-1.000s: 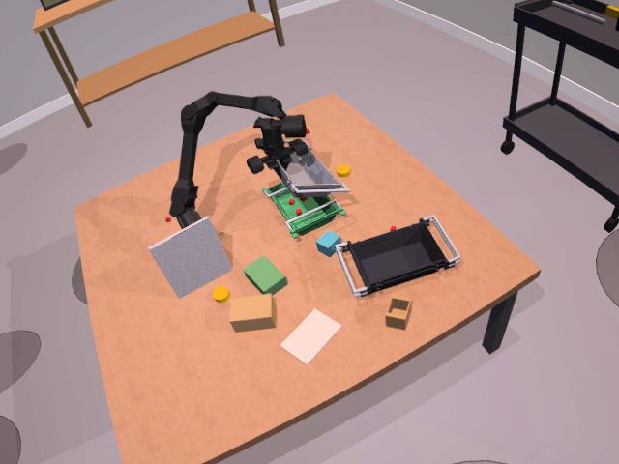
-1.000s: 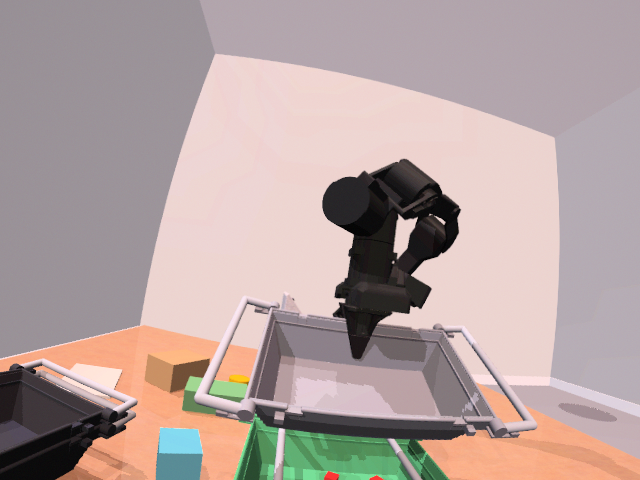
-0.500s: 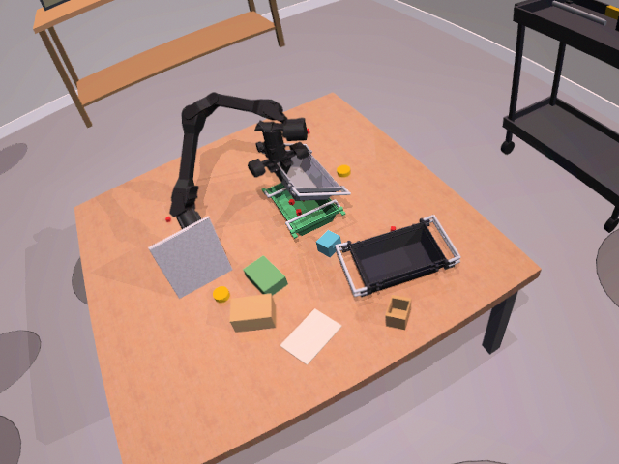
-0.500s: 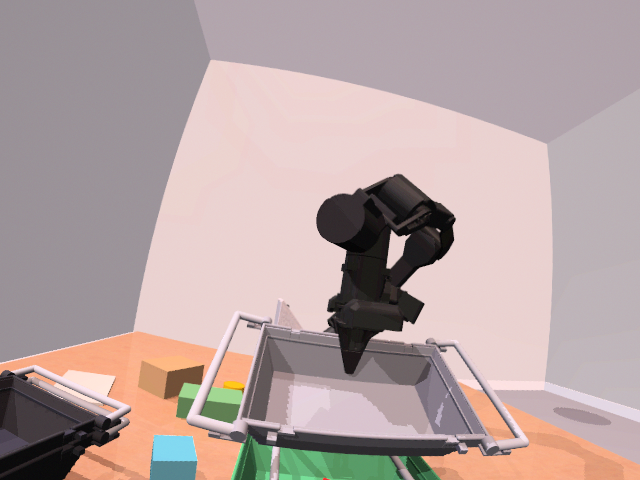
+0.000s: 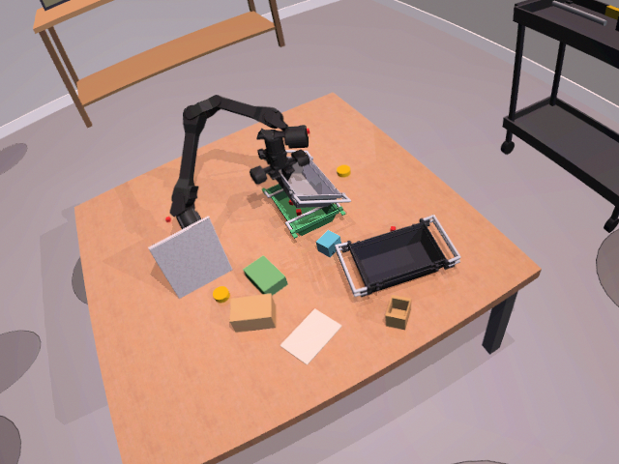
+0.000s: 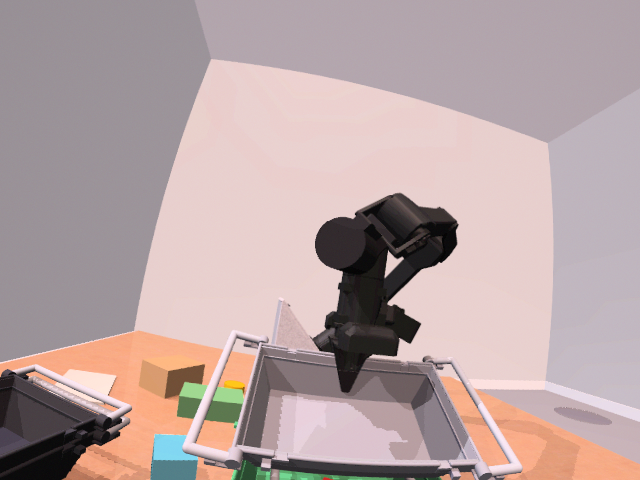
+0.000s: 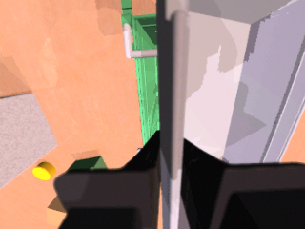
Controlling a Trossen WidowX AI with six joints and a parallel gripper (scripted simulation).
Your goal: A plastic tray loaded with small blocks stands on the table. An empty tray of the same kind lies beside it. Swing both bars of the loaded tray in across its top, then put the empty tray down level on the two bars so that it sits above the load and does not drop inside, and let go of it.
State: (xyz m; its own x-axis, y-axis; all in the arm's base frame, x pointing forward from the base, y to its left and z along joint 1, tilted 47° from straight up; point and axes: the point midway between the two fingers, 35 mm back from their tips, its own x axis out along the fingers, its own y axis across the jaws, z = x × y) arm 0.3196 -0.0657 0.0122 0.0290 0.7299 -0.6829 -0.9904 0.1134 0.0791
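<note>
Right now my gripper tip is 7 cm short of the grey tray and 1 cm to the left of it. Round my gripper tip: white sheet: 44 cm to the right, 21 cm behind, 14 cm below; then blue cube: 21 cm to the right, 12 cm below, 2 cm ahead; then green block: 21 cm behind, 18 cm to the right, 12 cm below.
</note>
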